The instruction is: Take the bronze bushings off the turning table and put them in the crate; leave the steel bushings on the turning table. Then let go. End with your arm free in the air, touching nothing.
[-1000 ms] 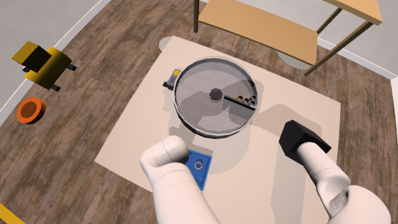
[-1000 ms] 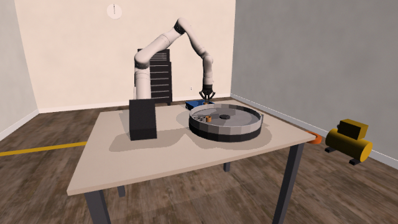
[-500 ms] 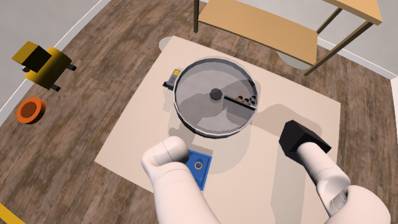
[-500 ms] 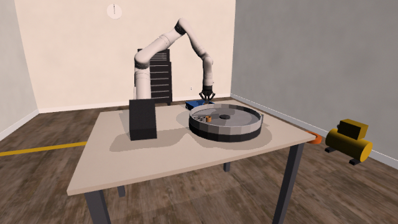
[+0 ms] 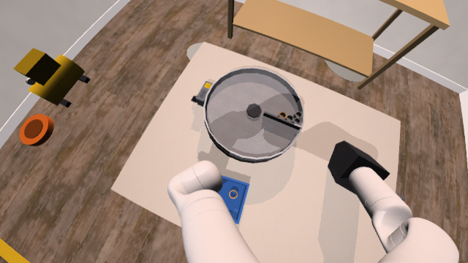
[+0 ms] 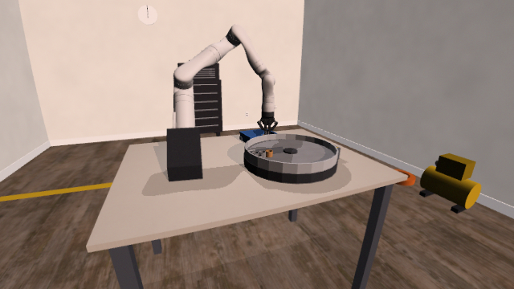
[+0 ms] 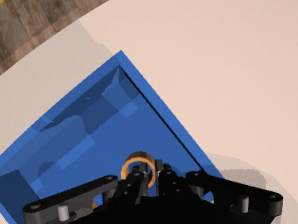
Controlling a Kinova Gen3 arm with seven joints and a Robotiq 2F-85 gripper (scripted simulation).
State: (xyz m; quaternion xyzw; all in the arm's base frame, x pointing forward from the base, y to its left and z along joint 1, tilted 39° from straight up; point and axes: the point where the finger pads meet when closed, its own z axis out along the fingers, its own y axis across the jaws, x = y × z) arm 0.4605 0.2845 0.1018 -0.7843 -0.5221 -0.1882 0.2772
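My gripper is now 50 mm past the blue crate, 20 mm above it and 10 mm to the right of it. The rest, counted from my hand: grey turning table (350 mm to the right, 10 mm above).
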